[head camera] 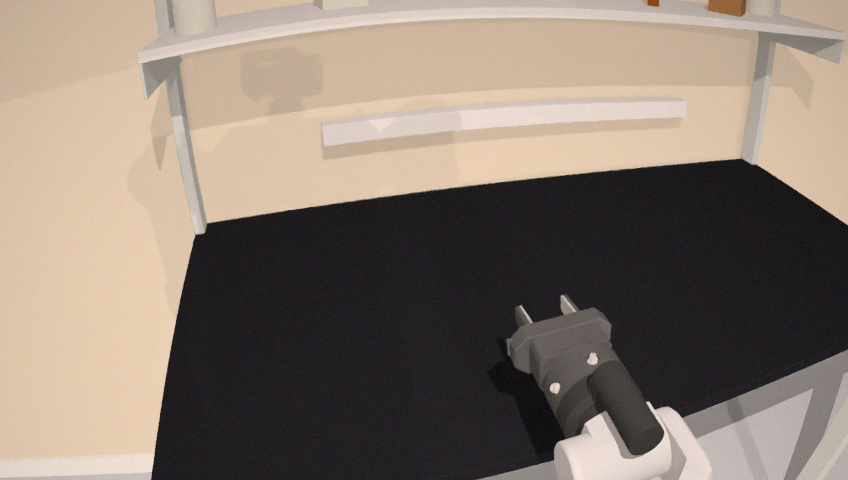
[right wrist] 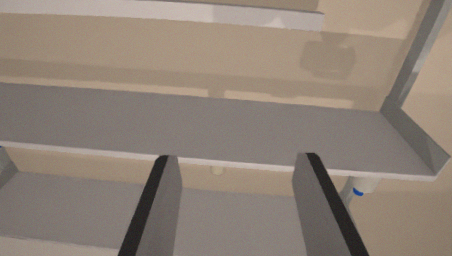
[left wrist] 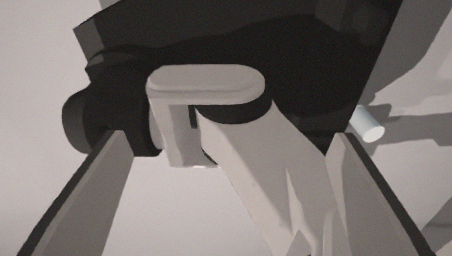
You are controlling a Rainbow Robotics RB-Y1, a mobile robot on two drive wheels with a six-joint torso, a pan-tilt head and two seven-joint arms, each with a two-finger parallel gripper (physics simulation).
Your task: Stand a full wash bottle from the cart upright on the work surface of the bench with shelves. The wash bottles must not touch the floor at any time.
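Places are measured from the robot's base along level axes (x up, y left, z back), in metres.
Pixels of known places: left gripper, fingertip midpoint: (left wrist: 228, 144); right gripper, fingertip midpoint: (head camera: 541, 306) (right wrist: 237, 168).
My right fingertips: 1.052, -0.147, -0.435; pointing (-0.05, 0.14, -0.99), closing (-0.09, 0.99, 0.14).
Note:
Behind a point stands the place of what it marks, as x, y, z.
The bench's black work surface (head camera: 357, 297) @(0.914, 0.105, -0.666) fills much of the head view, and no bottle shows on it. My right gripper (head camera: 541, 302) @(1.052, -0.147, -0.435) (right wrist: 237, 168) @(1.052, -0.147, -0.435) is over the front part of the work surface, fingers partly apart, with nothing between them. A pale blue cylinder with a whitish end (left wrist: 367, 125) @(0.160, -0.127, -0.142) shows in the left wrist view at the right, tilted, against the grey floor beside the dark robot base. It looks like the body of a wash bottle; whether it touches the floor I cannot tell. My left gripper (left wrist: 228, 144) @(0.546, 0.215, 0.227) is wide open and empty. The cart does not show.
A shelf (head camera: 416, 16) @(1.361, -0.012, -0.748) (right wrist: 200, 125) with a pale container (head camera: 194, 14) @(1.405, 0.346, -0.761) and orange-brown items runs above the bench. Posts (head camera: 185, 148) @(1.115, 0.468, -0.914) (head camera: 760, 95) @(1.126, -0.982, -1.206) stand at both rear corners. A white rail (head camera: 505, 114) @(1.093, -0.198, -1.054) is on the wall. A blue-capped container (right wrist: 366, 184) @(1.479, 0.338, -0.765) shows at the right wrist view's right.

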